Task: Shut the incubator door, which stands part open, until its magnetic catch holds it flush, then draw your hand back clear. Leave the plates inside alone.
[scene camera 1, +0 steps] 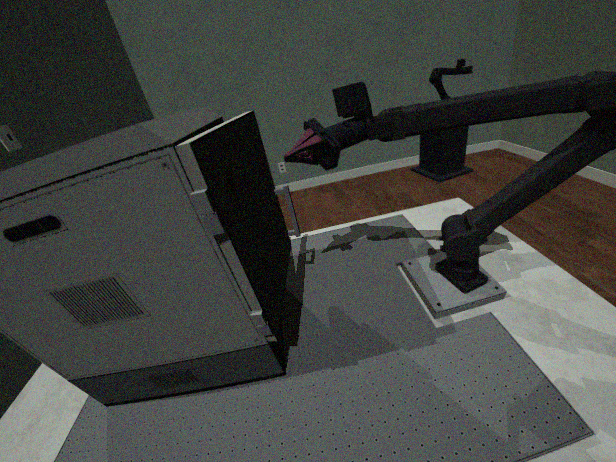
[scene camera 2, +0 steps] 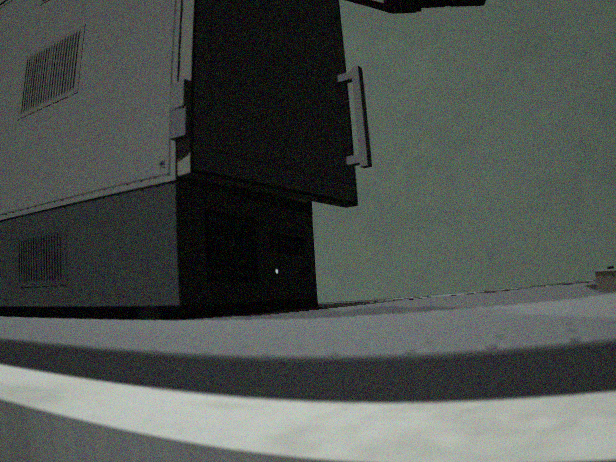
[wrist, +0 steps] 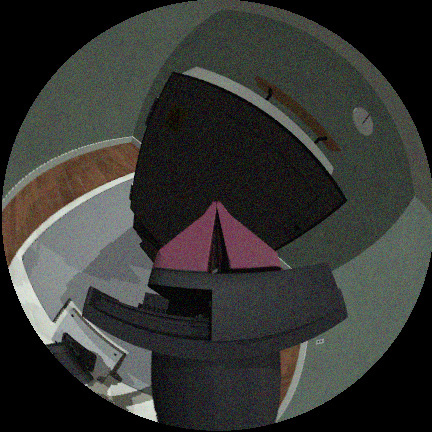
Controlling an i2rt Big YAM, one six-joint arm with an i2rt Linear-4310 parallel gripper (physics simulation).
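Frame: origin at the arm's base, x ahead, y left, z up, level; centimetres.
Seen in the pictures: gripper, fingertip midpoint: [scene camera 1: 284, 158] [wrist: 215, 206]; arm's base, link origin: [scene camera 1: 459, 274].
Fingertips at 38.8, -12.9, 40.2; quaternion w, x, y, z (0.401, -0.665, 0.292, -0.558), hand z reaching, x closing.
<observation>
Pixels of each thing's top centre, then the offset from my fingertips to it, as dx, dy, dz. "spot": a spot on its surface instead. Level surfaces: height alone.
- grey incubator, top centre: [scene camera 1: 77, 145] [wrist: 265, 119] +34.6, -0.9, +13.1
- door handle, surface spot: [scene camera 2: 361, 117] [scene camera 1: 293, 214] spot: +0.1, -7.0, -16.5
- white table, surface height: dz -43.2
- perforated grey board, surface height: dz -41.9
The grey incubator [scene camera 1: 100, 250] [scene camera 2: 125, 100] stands at the left in both scene views. Its door [scene camera 1: 240, 200] [scene camera 2: 270, 100] [wrist: 220, 145] stands part open, its outer face in deep shadow. The door handle [scene camera 1: 292, 212] [scene camera 2: 361, 117] is on the free edge side. My gripper [scene camera 1: 286, 159] [wrist: 215, 206] is shut and empty, its pink fingers pointing at the door. In scene view 1 a gap shows between the fingertips and the door's edge; the wrist view shows the tips over the dark face, contact unclear. The plates inside and the catch do not show.
The arm's base plate [scene camera 1: 417, 280] stands on the white table [scene camera 1: 560, 320], beside the perforated grey board [scene camera 1: 350, 415]. A black stand [scene camera 1: 442, 150] with a small arm is behind. A wooden wall shelf [wrist: 300, 112] and a clock [wrist: 363, 121] show beyond the door.
</observation>
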